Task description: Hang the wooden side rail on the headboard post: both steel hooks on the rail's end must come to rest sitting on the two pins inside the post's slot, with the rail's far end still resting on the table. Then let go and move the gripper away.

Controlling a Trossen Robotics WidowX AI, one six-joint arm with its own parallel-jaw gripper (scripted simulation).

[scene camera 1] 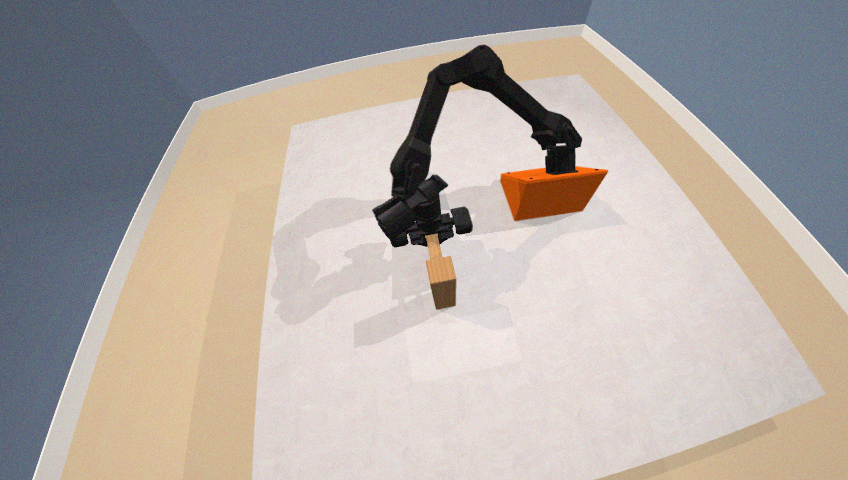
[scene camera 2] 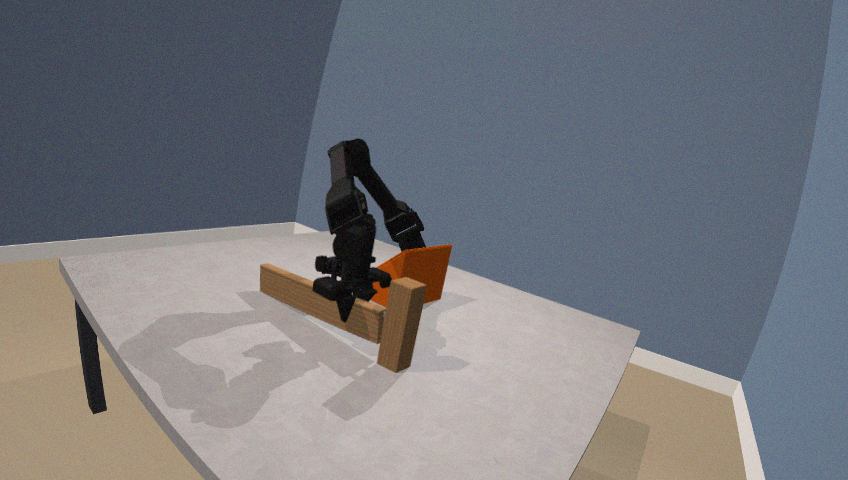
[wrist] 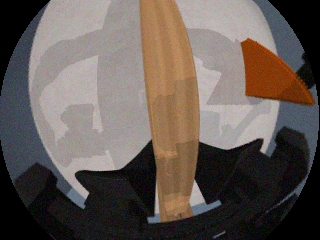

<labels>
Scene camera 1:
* my gripper: 433, 243
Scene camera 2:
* my gripper: 348, 320
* wooden side rail: 366, 320
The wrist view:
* my gripper: 166, 139
</labels>
